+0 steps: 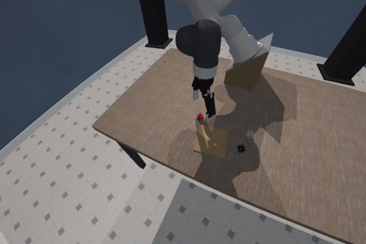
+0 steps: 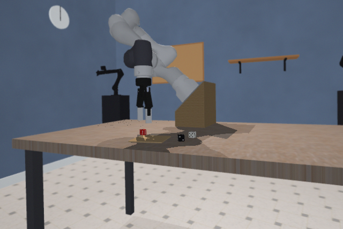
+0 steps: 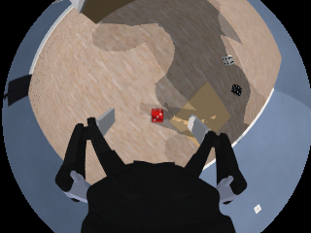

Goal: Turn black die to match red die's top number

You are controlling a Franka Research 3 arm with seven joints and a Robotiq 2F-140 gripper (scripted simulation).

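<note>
Now: the red die 6 cm below my hand and 2 cm ahead of it. From my hand the other things lie so: black die (22 cm to the left, 13 cm ahead, 6 cm below); white die (24 cm to the left, 6 cm below, 4 cm ahead); tan mat (12 cm ahead, 8 cm to the left, 7 cm below).
</note>
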